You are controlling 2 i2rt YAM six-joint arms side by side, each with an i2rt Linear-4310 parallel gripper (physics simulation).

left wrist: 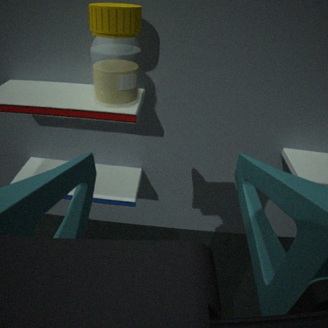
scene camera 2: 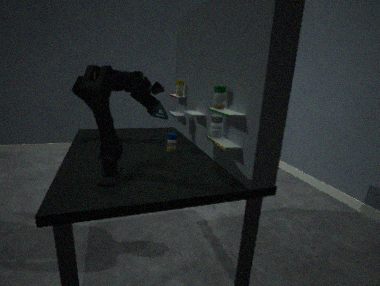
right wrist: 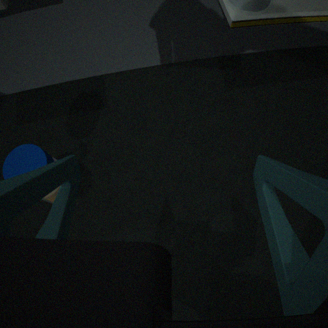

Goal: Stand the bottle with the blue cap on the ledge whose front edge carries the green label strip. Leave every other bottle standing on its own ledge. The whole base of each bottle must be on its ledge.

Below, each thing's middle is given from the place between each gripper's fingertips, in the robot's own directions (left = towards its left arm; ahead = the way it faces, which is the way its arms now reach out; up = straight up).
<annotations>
My left hand is 180 mm short of the yellow-capped bottle [left wrist: 115,56], 60 mm to the right of it and 10 mm below it. Round my left hand: blue-strip ledge [left wrist: 113,182] 190 mm below, 190 mm ahead, 130 mm to the left.
Now: the yellow-capped bottle 51 cm to the left of my right hand, 23 cm ahead of it and 12 cm above it. Also, from my right hand: blue-strip ledge: 58 cm to the left, 24 cm ahead, 8 cm below.
</annotations>
